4 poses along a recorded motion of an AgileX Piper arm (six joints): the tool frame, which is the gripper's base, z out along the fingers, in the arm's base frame.
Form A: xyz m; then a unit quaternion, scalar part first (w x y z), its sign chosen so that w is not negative.
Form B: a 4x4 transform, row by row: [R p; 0 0 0 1], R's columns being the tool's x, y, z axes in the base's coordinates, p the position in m. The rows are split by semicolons. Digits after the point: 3 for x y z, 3 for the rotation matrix.
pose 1, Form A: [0.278 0.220 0.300 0.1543 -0.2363 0.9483 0.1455]
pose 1, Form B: -0.841 -0.493 0.224 0.278; -0.403 0.846 0.349 0.220; -0.361 0.203 -0.910 0.300; 0 0 0 1
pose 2, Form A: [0.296 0.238 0.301 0.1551 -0.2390 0.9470 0.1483]
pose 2, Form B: -0.838 -0.499 0.223 0.296; -0.407 0.842 0.355 0.238; -0.365 0.207 -0.908 0.301; 0 0 0 1
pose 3, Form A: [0.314 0.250 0.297 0.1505 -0.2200 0.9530 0.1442]
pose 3, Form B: -0.858 -0.463 0.223 0.314; -0.376 0.862 0.341 0.250; -0.350 0.209 -0.913 0.297; 0 0 0 1
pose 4, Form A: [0.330 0.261 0.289 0.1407 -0.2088 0.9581 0.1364]
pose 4, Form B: -0.873 -0.439 0.213 0.330; -0.362 0.876 0.320 0.261; -0.327 0.203 -0.923 0.289; 0 0 0 1
